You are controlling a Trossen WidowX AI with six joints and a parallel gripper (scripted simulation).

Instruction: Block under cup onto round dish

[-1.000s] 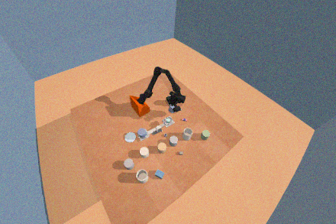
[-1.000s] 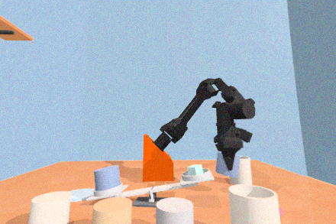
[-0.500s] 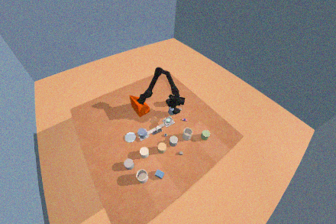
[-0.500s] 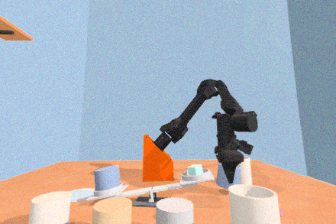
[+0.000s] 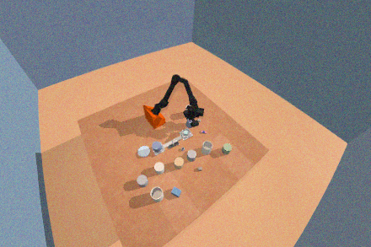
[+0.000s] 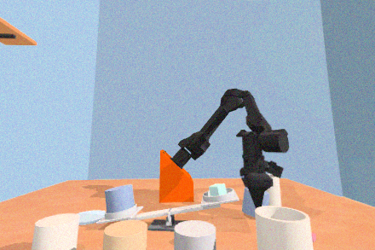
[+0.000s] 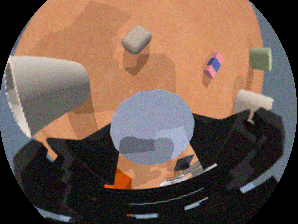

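The pale green block is 10 cm ahead of my gripper tip, 12 cm to the right of it and 6 cm above it. From my gripper tip the other things lie so: pink-blue block: 13 cm ahead, 6 cm to the left, 2 cm below; then green cylinder: 40 cm ahead, 9 cm to the left, 1 cm above; then round pale blue dish: 2 cm ahead, 48 cm to the right, 2 cm below.
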